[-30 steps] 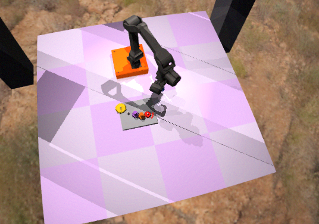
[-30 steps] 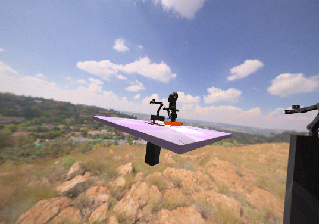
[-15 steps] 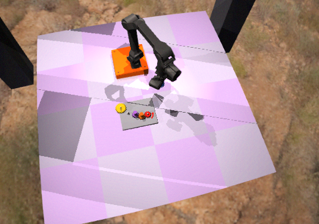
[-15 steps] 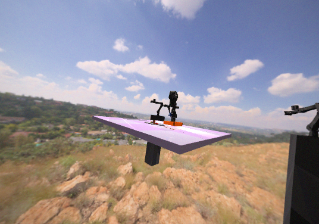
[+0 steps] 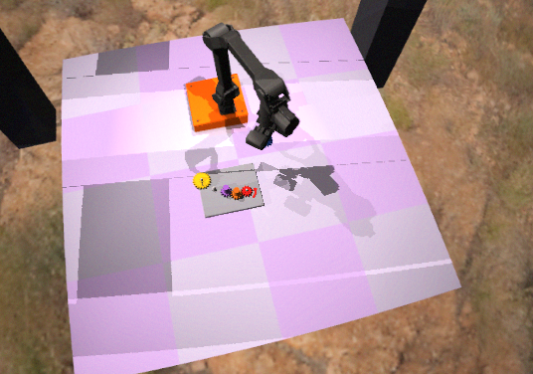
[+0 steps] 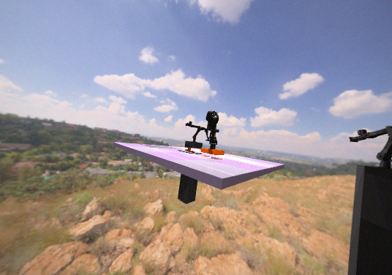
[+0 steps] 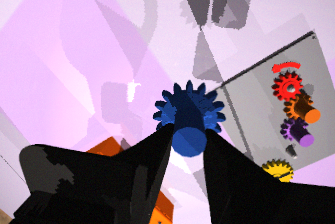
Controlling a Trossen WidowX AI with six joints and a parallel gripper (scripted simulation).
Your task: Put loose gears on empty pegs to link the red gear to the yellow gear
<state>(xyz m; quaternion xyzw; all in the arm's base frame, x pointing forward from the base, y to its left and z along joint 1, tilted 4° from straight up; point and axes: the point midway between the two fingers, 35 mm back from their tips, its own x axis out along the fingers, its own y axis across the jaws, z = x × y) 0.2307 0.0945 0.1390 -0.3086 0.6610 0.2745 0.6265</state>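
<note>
The purple gear is 16 cm to the right of my gripper tip, 14 cm below it and 10 cm ahead of it. The rest, counted from my gripper tip: red gear (15 cm below, 11 cm ahead, 9 cm to the right); then blue gear (1 cm below); then red arrow (16 cm below, 12 cm ahead, 6 cm to the right).
</note>
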